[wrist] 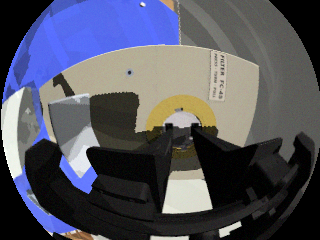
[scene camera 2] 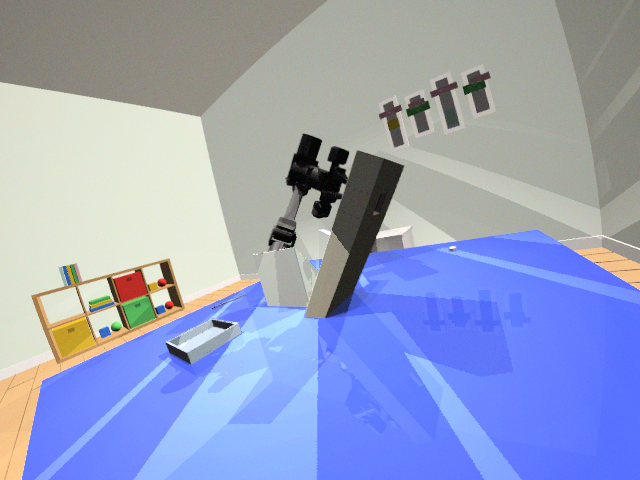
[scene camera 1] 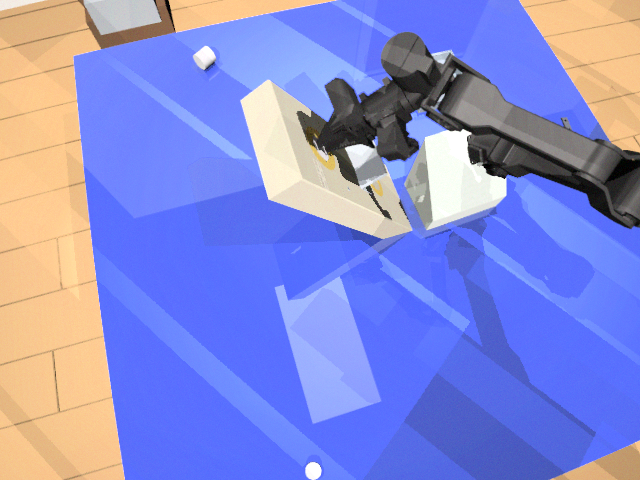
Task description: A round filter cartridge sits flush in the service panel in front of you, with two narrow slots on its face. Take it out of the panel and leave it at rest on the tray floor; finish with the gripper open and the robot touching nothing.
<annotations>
My gripper shows in the wrist view, in scene camera 2 (358,194) and in scene camera 1. One and the same spot on my gripper: (scene camera 1: 336,135) is (wrist: 227,142).
</annotations>
